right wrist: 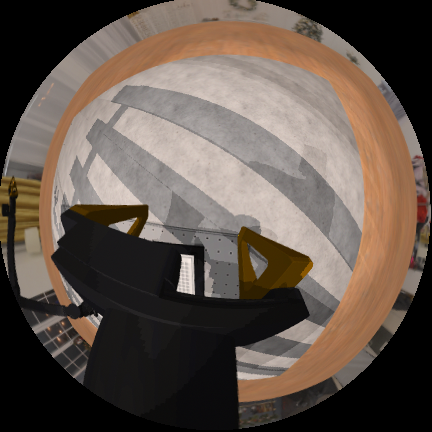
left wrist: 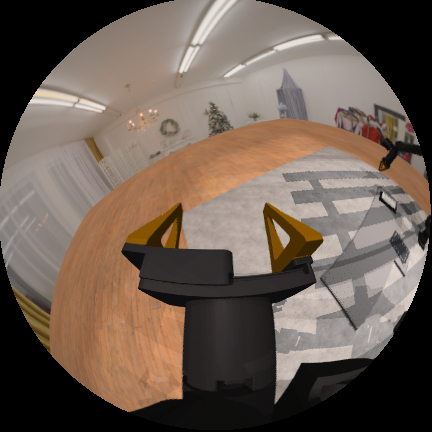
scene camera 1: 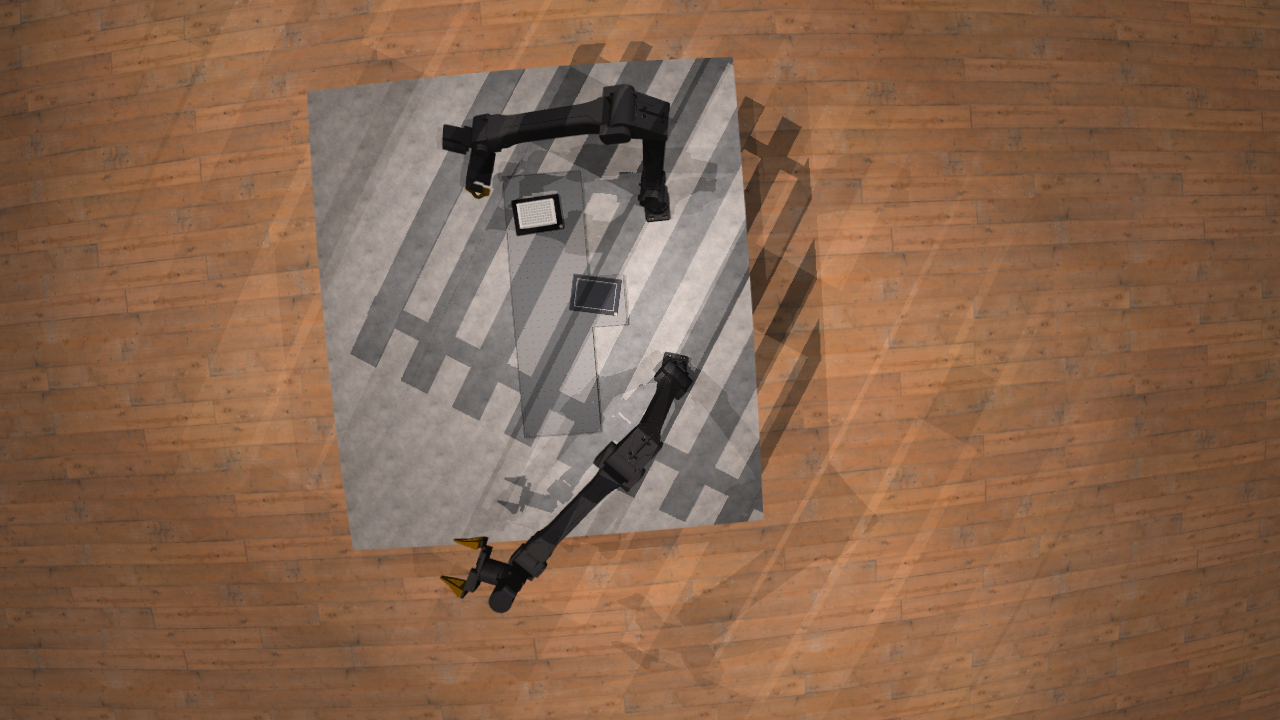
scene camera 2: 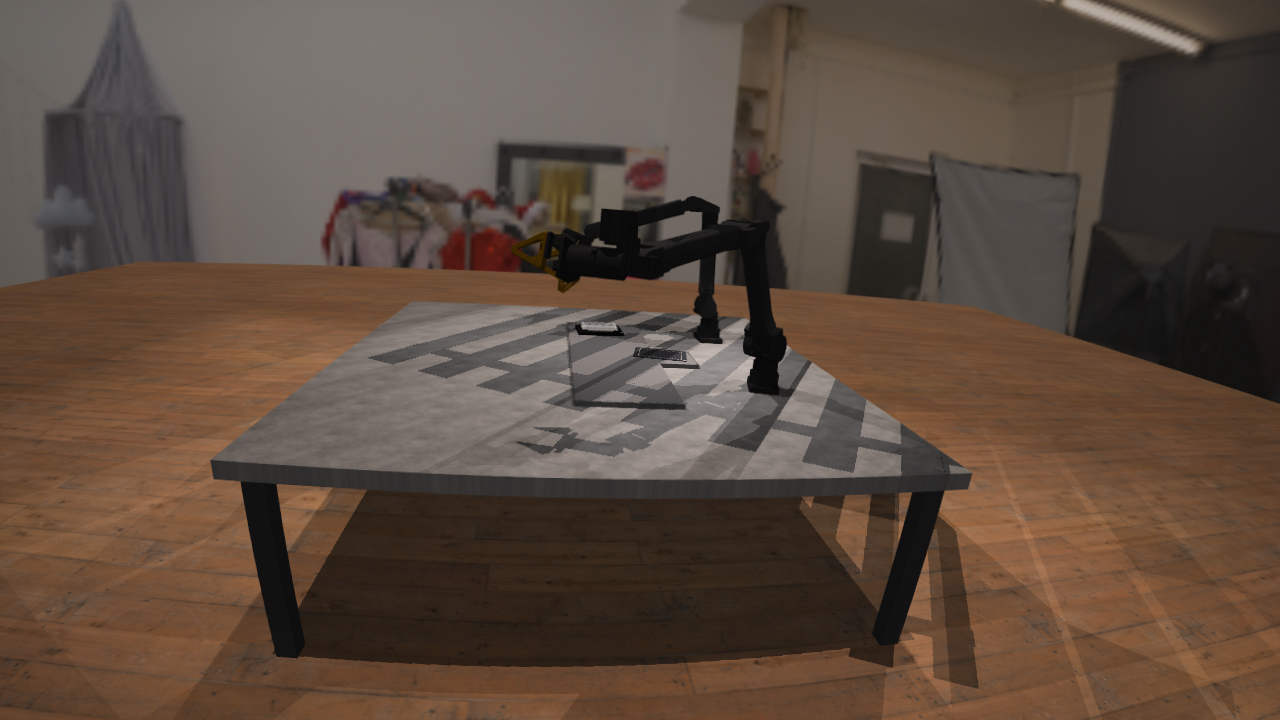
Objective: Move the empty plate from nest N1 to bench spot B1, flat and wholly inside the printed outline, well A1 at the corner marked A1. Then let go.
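The white welled plate sits in the black nest N1. Bench spot B1 is a dark pad with a thin light outline and no plate on it. Its corner lettering is too small to read. My right gripper is open and empty, above the bench, left of the nest in scene camera 1. My left gripper is open and empty, beyond the table's lower edge in scene camera 1, far from the plate.
A thin grey perforated board runs under the nest and beside B1. It lies on the grey table. The two arm bases stand at the right of the board in scene camera 1.
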